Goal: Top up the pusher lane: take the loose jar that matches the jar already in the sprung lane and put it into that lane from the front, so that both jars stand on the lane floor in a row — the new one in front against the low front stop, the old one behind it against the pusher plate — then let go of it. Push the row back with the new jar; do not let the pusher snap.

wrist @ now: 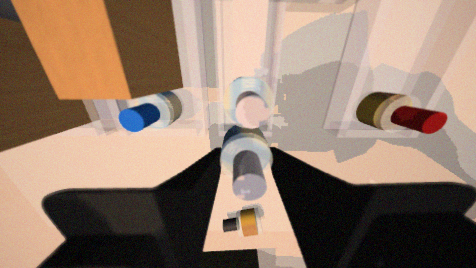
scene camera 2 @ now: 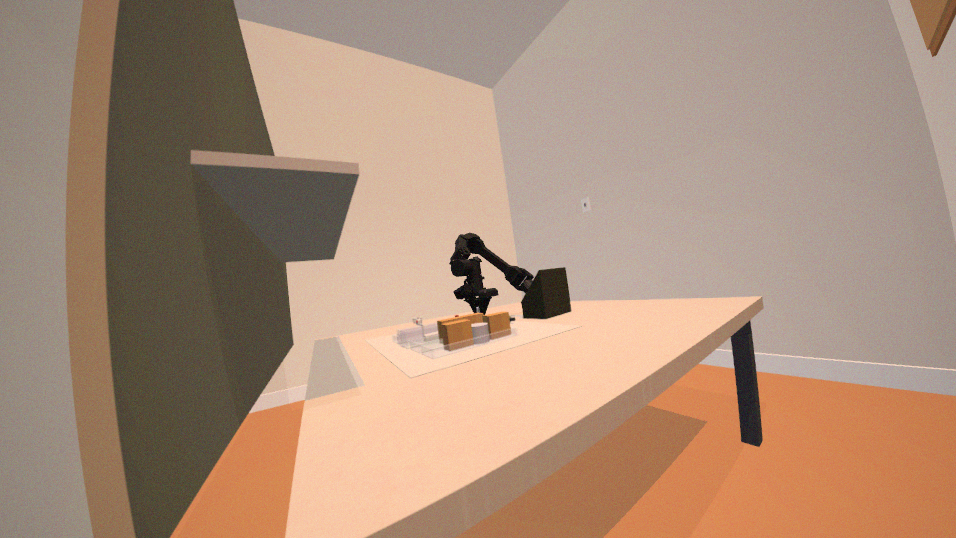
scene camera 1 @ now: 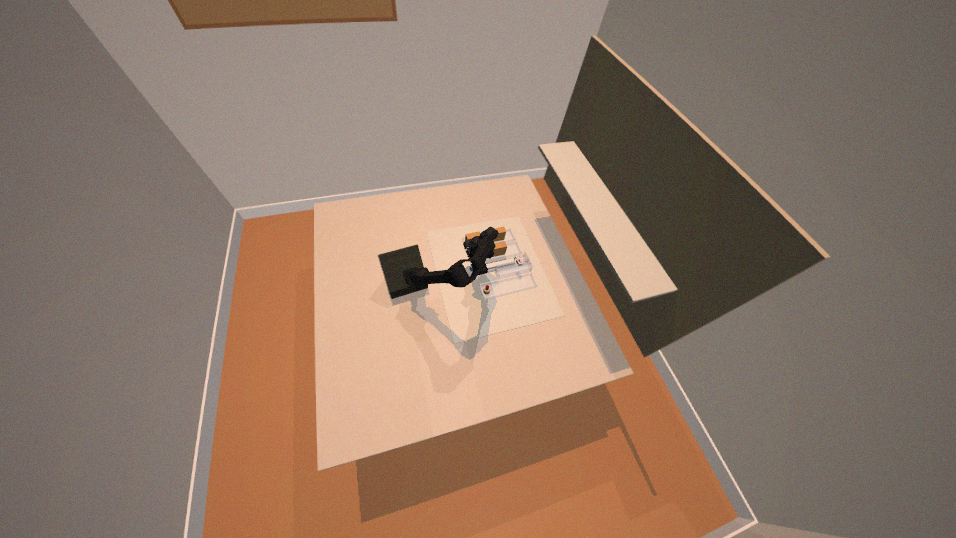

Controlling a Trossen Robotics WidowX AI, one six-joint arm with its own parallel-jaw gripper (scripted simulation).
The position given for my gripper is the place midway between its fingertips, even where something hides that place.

Observation:
In view: my gripper (scene camera 2: pixel 480 317), a pale-lidded jar (wrist: pixel 246 157), a box (wrist: pixel 85 56), a pale-lidded jar (wrist: pixel 248 102) and a wall shelf (scene camera 2: pixel 297 207).
My gripper shows as well in the wrist view (wrist: pixel 245 152). The wall shelf also shows in scene camera 1 (scene camera 1: pixel 637 269).

